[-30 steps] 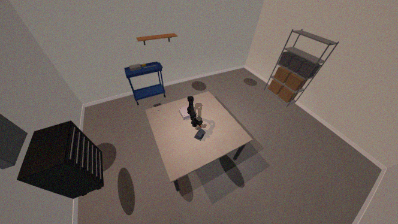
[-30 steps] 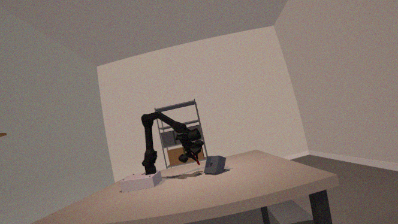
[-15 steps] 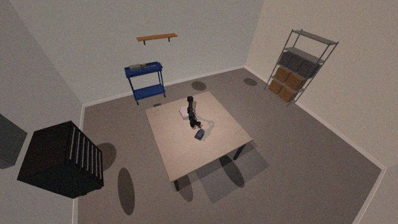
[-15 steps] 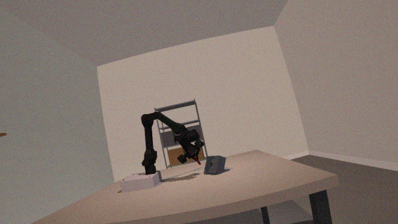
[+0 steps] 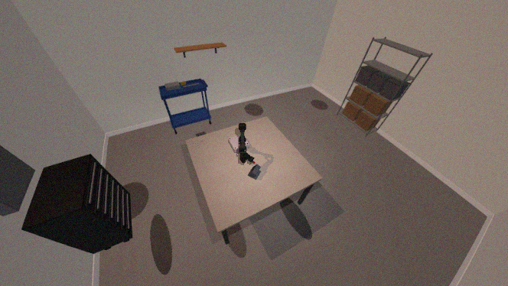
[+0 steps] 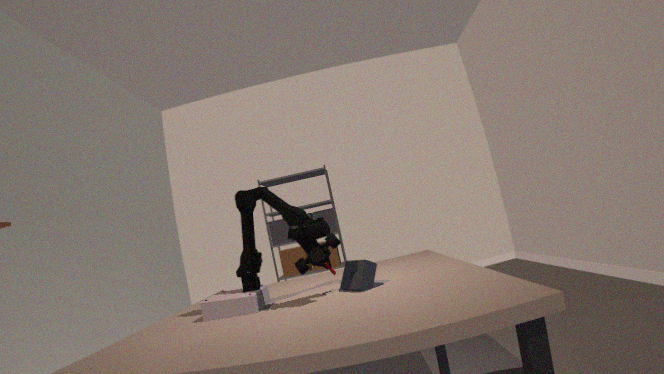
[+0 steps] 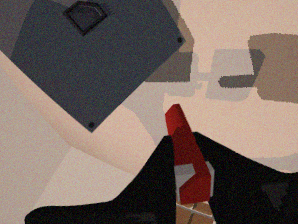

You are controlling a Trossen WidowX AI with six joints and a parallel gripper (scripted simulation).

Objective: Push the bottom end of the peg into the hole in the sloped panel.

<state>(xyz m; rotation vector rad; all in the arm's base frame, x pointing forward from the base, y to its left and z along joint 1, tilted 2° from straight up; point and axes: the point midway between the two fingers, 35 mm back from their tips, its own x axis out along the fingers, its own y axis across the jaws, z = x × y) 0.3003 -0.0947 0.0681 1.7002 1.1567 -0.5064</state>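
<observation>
Right now the grey sloped panel is 90 mm ahead of my gripper tip, 50 mm to the right of it and 50 mm below it. Round my gripper tip: red peg: 10 mm behind, 10 mm to the right, 10 mm above.
</observation>
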